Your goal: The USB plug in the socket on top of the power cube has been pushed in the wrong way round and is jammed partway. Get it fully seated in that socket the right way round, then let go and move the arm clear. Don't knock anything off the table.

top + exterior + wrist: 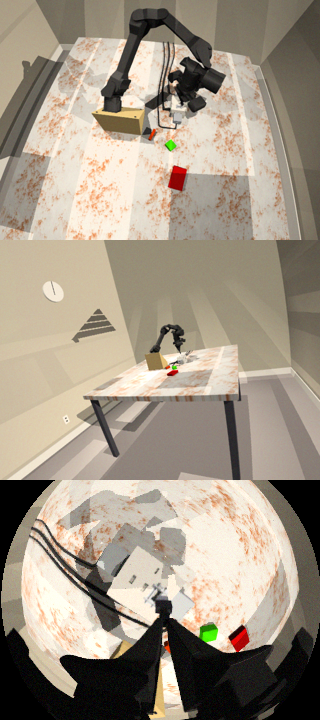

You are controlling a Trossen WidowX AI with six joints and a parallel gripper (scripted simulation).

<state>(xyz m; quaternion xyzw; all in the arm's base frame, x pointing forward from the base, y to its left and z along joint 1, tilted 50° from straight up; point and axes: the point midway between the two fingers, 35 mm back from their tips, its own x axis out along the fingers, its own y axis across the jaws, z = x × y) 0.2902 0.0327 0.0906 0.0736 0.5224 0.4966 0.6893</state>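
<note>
The dark usb plug lies 20 mm below my gripper tip. The rest, counted from my gripper tip: flat red block (30 mm ahead, 310 mm to the right, 120 mm below); then orange stick (110 mm behind, 130 mm to the right, 120 mm below); then green cube (20 mm behind, 170 mm to the right, 120 mm below).
</note>
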